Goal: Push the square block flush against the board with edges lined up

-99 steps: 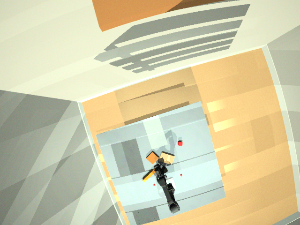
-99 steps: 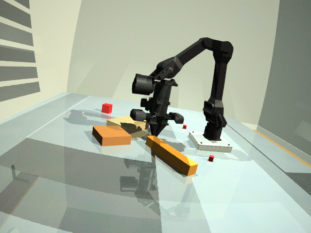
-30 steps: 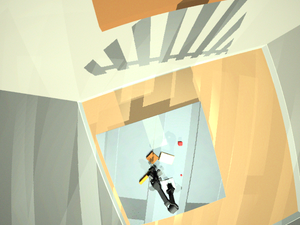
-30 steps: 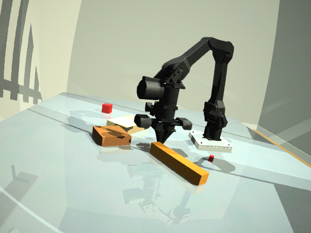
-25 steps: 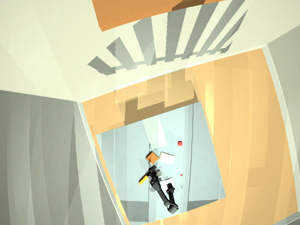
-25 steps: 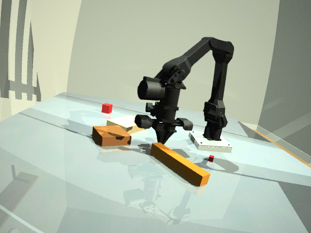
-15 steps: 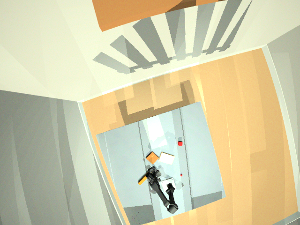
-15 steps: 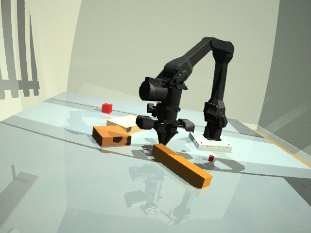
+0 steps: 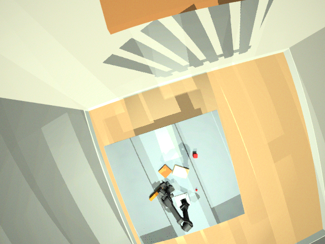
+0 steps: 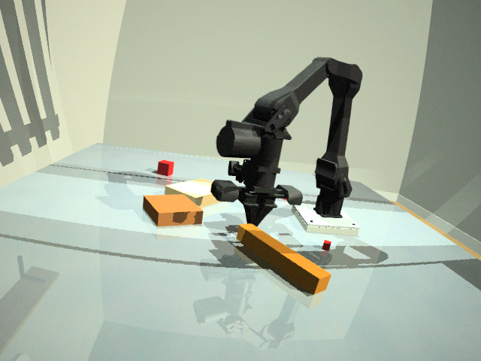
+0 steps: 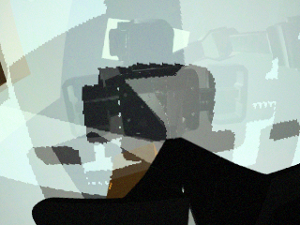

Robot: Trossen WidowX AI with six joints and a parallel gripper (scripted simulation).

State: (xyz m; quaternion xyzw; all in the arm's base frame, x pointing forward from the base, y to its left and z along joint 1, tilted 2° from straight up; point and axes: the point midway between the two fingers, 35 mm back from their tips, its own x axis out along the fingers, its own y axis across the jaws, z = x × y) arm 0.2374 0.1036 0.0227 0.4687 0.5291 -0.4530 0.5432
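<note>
My gripper tip is 17 cm short of the orange square block, 6 cm to the left of it and 1 cm below it. From my gripper tip the other things lie so: flat pale block 10 cm ahead, 21 cm to the right, 1 cm above; red cube 19 cm ahead, 42 cm to the right, 1 cm above; long orange board 2 cm behind, 12 cm to the left, 1 cm above.
</note>
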